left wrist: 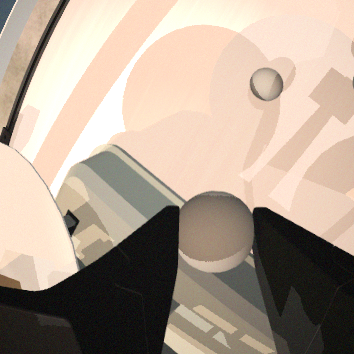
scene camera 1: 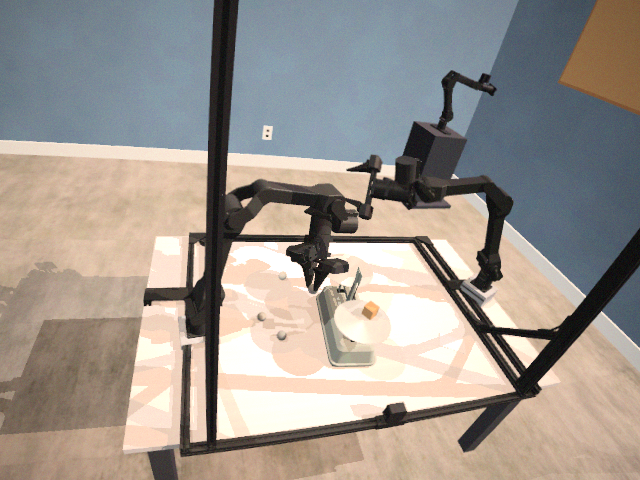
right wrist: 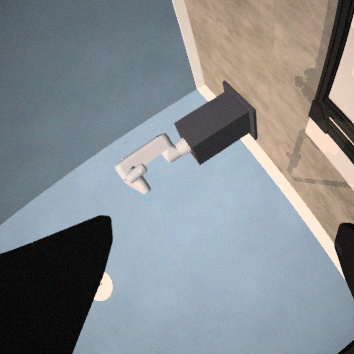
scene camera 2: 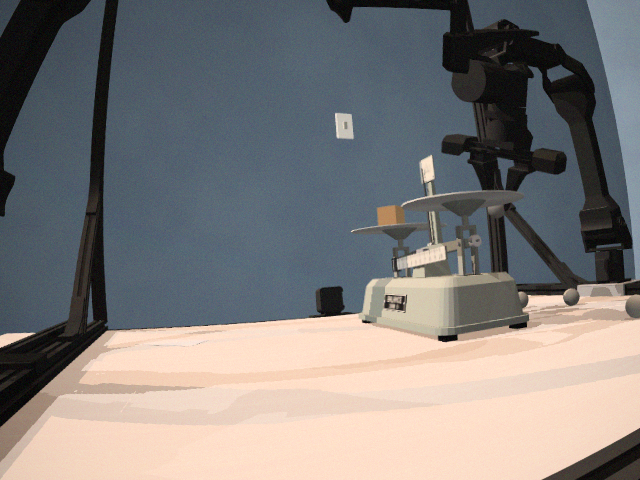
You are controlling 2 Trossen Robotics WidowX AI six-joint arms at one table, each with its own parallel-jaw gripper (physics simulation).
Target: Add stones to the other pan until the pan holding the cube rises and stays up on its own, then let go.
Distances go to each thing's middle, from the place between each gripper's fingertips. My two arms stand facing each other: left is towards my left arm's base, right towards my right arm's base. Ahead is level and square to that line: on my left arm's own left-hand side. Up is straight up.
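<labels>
Grey balance scale [scene camera 2: 433,301]: my left hand 12 cm to the left of it, 4 cm above it, 2 cm past it.
The scale from my right hand: 27 cm behind, 23 cm below, 2 cm to the left.
</labels>
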